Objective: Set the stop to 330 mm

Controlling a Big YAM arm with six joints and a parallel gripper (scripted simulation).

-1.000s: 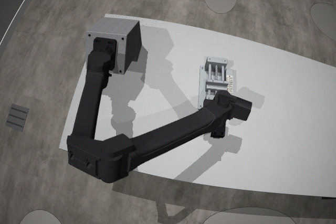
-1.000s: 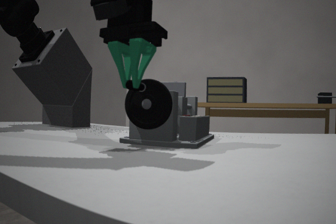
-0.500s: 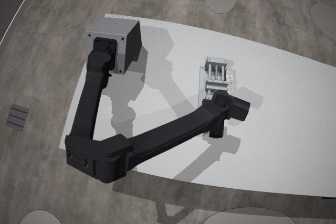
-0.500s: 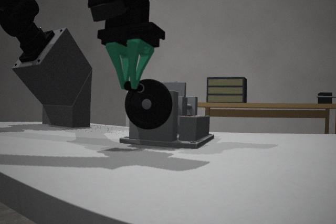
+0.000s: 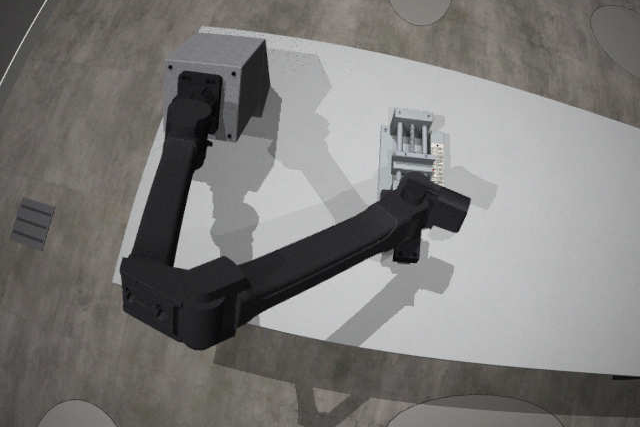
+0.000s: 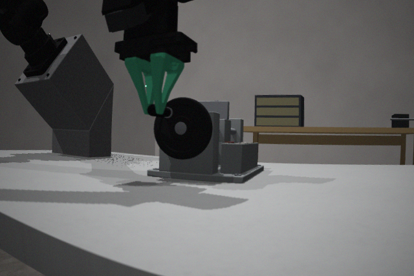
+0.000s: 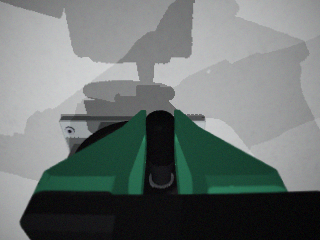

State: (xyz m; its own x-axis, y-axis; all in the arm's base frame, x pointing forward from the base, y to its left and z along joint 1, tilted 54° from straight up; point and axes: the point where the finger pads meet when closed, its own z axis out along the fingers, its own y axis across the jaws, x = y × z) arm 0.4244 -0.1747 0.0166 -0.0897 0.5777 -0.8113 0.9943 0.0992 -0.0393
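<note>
The grey stop lies 140 mm to the left of my hand, 20 mm ahead of it and 10 mm below it. From my hand the other things lie so: black handwheel: 30 mm to the left, 10 mm below; then black crank handle: 20 mm to the left.
</note>
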